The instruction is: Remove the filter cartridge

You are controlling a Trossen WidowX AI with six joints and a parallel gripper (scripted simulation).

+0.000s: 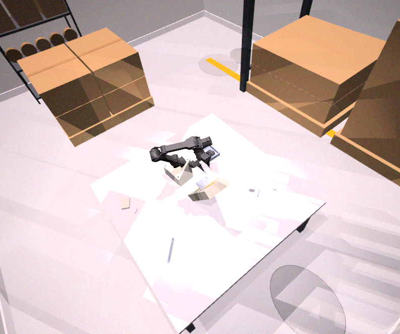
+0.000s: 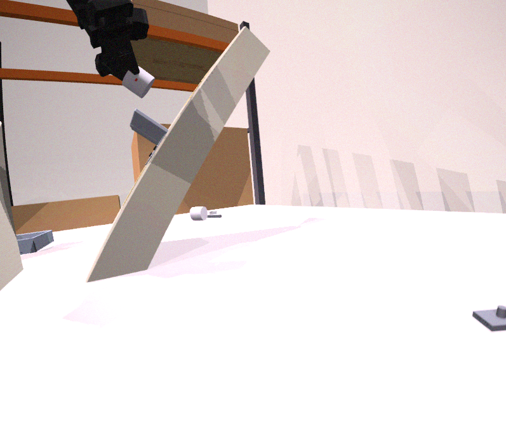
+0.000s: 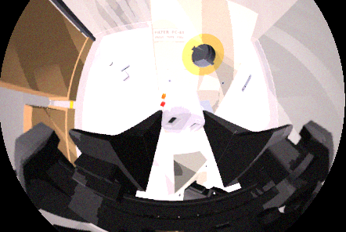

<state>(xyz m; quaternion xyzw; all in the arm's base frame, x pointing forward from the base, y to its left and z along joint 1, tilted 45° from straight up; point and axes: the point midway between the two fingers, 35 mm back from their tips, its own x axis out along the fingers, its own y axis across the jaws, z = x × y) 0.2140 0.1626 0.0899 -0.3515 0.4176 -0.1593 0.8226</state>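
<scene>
Now: the tray 32 cm behind my gripper tip, 30 cm below it and 23 cm to the left of it. From my gripper tip the other things lie so: small disc 41 cm to the left, 30 cm below, 28 cm ahead; filter cartridge right at my gripper tip.
</scene>
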